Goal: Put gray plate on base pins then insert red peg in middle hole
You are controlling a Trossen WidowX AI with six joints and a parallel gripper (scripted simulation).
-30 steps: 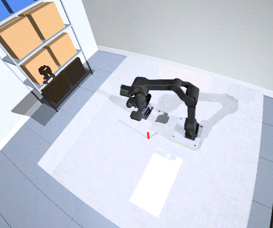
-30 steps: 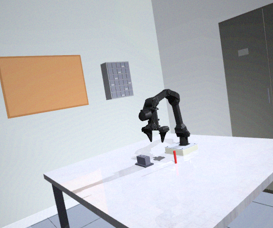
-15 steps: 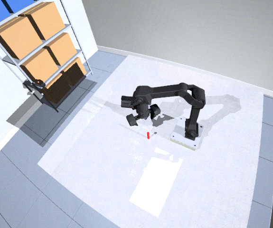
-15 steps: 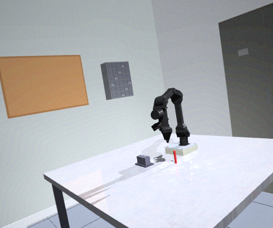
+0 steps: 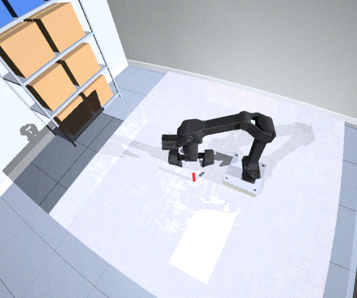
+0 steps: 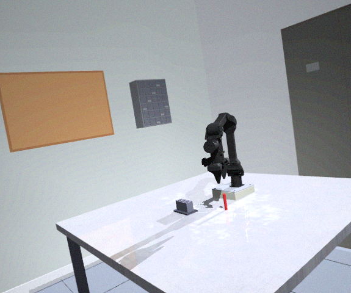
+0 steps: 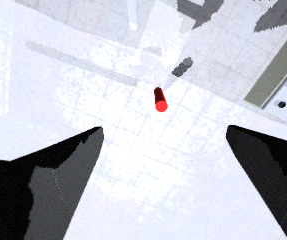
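The red peg is 110 mm below my gripper tip. From my gripper tip the other things lie so: base (190 mm to the right, 140 mm below, 90 mm ahead); gray plate (190 mm to the right, 100 mm below, 100 mm ahead).
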